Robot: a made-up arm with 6 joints.
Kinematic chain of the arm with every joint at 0, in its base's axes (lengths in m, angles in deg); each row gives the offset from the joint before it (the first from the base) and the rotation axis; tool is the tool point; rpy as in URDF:
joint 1: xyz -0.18 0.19 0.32 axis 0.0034 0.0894 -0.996
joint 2: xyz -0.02 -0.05 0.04 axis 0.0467 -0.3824 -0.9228
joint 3: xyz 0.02 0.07 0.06 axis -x
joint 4: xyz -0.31 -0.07 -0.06 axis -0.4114 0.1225 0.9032
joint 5: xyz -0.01 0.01 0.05 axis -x
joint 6: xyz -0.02 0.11 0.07 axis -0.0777 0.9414 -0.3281
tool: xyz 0.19 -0.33 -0.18 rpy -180 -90 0
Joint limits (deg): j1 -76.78..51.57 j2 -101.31..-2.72 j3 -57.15..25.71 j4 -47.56..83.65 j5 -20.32..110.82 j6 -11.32..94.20
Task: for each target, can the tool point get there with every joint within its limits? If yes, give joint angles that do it. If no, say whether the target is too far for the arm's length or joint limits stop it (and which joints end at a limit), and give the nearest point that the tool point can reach.
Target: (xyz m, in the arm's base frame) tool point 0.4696 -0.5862 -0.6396
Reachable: no: too far | nearest point 0.0283 -0.2976 0.1382 | short by 0.940 m
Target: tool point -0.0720 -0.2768 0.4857
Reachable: yes | joints -5.21 -63.73 -10.78 -2.54 42.54 39.10
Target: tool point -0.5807 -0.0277 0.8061
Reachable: yes | joints 17.61 -40.76 16.60 1.44 84.57 73.65
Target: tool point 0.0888 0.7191 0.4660
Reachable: no: joint limits stop it (at a limit: joint 1, joint 2, joint 5, joint 6) | nearest point 0.0954 0.4949 0.5144 | short by 0.229 m
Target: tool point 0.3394 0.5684 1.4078
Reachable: no: too far | nearest point 0.1820 0.3093 0.8869 | short by 0.603 m
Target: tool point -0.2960 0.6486 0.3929
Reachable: no: joint limits stop it (at a limit: joint 3, joint 4, joint 5, joint 6) | nearest point -0.2843 0.6006 0.4030 | short by 0.050 m
